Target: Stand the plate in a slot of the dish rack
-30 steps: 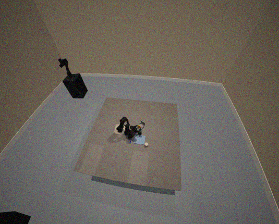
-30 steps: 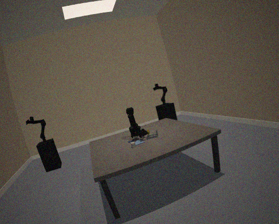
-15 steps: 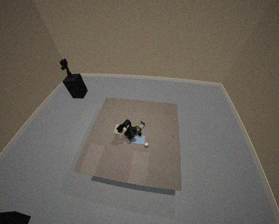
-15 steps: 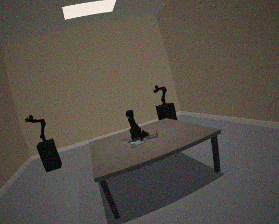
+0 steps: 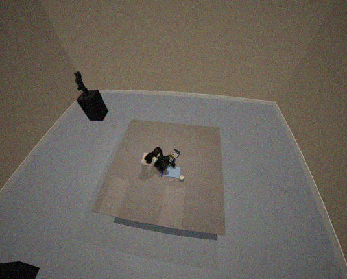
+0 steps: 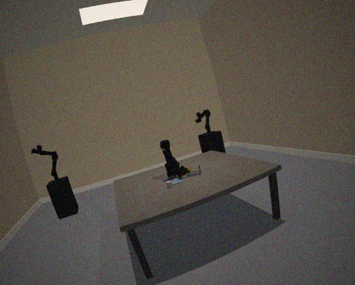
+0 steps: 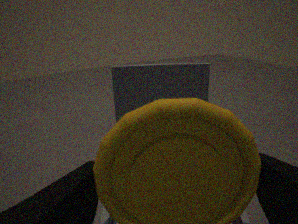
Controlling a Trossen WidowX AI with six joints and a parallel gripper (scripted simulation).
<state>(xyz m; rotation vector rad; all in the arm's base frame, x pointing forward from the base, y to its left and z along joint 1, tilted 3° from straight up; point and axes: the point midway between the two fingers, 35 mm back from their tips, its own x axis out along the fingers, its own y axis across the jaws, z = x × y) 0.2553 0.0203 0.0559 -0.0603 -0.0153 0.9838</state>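
The yellow plate is 10 mm to the right of my gripper tip. From my gripper tip the other things lie so: white round disc 110 mm ahead, 250 mm to the right, 30 mm below; then wire dish rack 10 mm ahead, 20 mm to the left, 30 mm below; then light blue mat 10 mm ahead, 170 mm to the right, 50 mm below.
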